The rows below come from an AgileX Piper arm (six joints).
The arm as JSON. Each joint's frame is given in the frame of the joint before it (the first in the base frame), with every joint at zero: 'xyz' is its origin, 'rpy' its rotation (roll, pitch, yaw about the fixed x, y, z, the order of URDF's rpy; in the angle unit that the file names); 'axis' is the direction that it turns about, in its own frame. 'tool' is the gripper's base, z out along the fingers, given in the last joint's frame.
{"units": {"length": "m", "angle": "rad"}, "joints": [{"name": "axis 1", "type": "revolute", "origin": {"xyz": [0.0, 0.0, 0.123], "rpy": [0.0, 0.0, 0.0]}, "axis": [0.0, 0.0, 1.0]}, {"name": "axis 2", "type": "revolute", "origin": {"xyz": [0.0, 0.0, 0.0], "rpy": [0.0, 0.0, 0.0]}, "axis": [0.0, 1.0, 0.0]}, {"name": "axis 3", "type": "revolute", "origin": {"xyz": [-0.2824, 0.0, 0.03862], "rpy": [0.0, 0.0, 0.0]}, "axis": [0.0, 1.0, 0.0]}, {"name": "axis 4", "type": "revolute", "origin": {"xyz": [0.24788, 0.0, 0.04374], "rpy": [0.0, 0.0, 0.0]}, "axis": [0.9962, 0.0, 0.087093]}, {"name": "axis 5", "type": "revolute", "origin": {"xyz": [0.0, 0.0, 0.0], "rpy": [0.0, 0.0, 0.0]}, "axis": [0.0, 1.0, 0.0]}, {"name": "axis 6", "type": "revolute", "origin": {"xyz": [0.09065, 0.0, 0.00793], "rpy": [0.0, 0.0, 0.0]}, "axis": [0.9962, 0.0, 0.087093]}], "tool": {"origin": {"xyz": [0.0, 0.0, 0.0], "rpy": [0.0, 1.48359, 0.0]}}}
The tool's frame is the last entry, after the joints.
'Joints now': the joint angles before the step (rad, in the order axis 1, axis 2, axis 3, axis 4, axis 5, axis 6). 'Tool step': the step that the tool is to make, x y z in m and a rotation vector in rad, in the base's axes. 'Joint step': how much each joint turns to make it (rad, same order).
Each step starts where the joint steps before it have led.
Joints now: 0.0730, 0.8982, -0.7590, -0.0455, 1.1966, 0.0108
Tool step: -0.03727, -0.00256, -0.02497, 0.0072, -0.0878, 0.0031
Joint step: 0.0000, -0.1946, 0.1748, 0.0007, -0.0684, -0.0001
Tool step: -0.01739, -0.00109, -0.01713, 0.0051, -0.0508, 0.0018
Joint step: 0.0000, -0.1066, 0.0972, 0.0014, -0.0416, 0.0000
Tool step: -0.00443, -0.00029, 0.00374, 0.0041, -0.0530, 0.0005
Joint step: -0.0002, -0.0419, 0.0000, 0.0003, -0.0112, -0.0002
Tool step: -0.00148, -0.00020, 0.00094, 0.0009, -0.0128, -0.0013
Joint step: -0.0011, -0.0120, 0.0000, -0.0002, -0.0008, 0.0003
